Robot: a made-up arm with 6 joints.
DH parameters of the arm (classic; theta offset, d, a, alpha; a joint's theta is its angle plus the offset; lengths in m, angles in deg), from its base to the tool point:
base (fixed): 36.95 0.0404 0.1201 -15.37
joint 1: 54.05 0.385 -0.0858 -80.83
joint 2: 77.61 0.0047 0.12 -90
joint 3: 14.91 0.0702 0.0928 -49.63
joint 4: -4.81 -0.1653 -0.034 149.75
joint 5: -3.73 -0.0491 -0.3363 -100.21
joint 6: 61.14 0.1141 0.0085 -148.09
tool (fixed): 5.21 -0.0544 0 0
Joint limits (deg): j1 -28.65..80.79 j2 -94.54..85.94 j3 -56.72..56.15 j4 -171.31..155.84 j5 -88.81..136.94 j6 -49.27..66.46
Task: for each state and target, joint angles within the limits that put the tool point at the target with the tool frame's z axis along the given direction. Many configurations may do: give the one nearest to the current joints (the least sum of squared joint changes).
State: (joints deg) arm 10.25 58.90 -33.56 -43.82 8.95 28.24
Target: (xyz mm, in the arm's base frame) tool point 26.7 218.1 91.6 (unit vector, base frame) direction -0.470 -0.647 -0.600
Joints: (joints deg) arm 67.27 42.17 -27.06 -52.43 43.70 54.16
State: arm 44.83 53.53 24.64 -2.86 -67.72 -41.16
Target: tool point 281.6 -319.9 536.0 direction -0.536 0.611 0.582
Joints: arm 27.84 58.91 19.30 7.20 -78.78 -44.82
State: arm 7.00 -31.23 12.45 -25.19 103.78 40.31
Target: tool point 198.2 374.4 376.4 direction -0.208 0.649 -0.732
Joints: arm -20.74 -0.40 -8.21 -23.42 74.47 65.78
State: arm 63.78 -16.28 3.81 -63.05 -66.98 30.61
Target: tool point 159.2 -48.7 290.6 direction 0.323 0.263 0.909
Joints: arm 56.46 -51.93 5.33 -79.81 -81.47 55.47
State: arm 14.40 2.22 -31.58 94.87 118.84 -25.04
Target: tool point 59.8 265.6 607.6 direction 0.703 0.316 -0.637
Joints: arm -25.03 -21.05 -42.48 70.92 136.94 -29.89
